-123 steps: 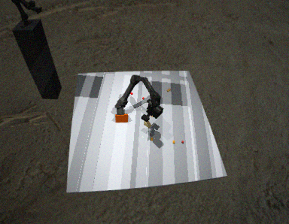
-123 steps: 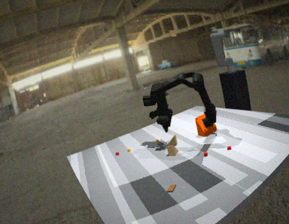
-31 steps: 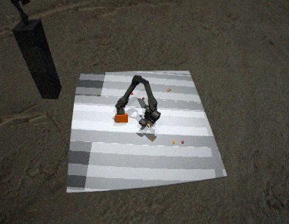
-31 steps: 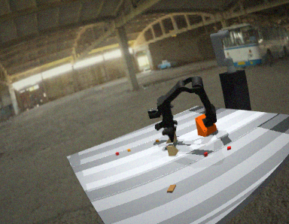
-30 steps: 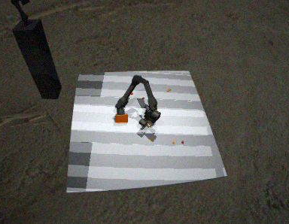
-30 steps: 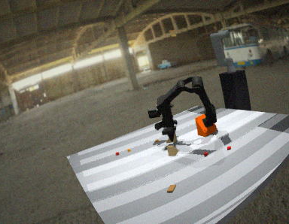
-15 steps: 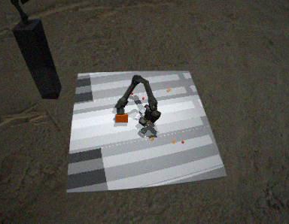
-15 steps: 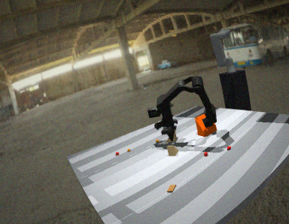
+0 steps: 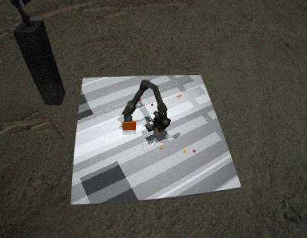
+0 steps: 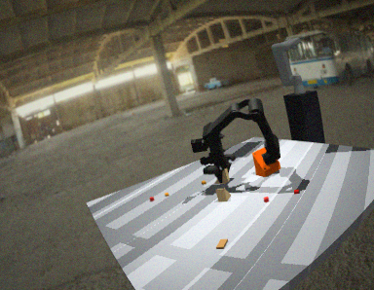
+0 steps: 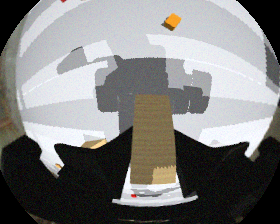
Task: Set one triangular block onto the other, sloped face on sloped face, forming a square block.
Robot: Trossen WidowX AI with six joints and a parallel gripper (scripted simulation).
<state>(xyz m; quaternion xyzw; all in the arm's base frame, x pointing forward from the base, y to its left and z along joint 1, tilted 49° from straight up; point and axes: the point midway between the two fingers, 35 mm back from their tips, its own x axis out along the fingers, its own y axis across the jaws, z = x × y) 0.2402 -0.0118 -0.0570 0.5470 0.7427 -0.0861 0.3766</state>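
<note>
Now: gripper tip 1 cm below the tan triangular block.
</note>
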